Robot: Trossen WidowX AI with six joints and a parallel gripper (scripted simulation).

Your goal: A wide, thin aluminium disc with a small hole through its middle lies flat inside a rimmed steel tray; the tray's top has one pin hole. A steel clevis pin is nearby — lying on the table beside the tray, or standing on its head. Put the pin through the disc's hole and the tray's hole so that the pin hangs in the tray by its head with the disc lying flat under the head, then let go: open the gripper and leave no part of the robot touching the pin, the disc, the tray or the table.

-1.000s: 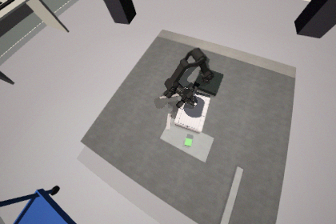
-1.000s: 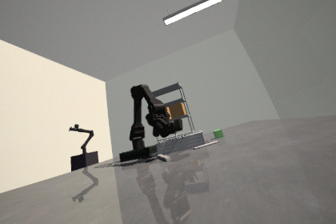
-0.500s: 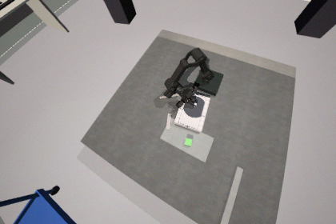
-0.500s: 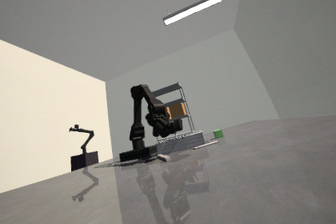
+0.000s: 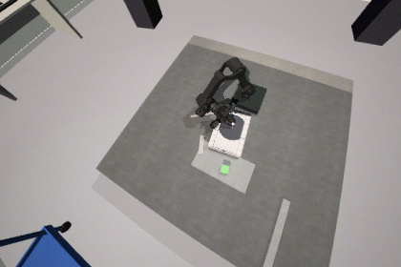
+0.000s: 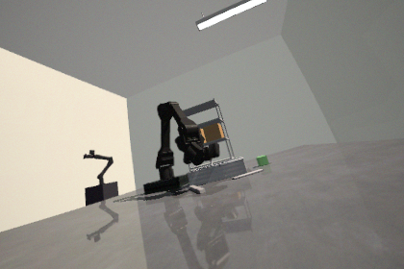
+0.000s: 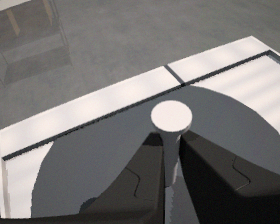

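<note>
The steel clevis pin is 1 cm below my gripper tip. Round my gripper tip: steel tray: 2 cm ahead, 1 cm to the right, 5 cm below; then dark aluminium disc: 3 cm below; then green block: 24 cm ahead, 1 cm to the left, 7 cm below.
</note>
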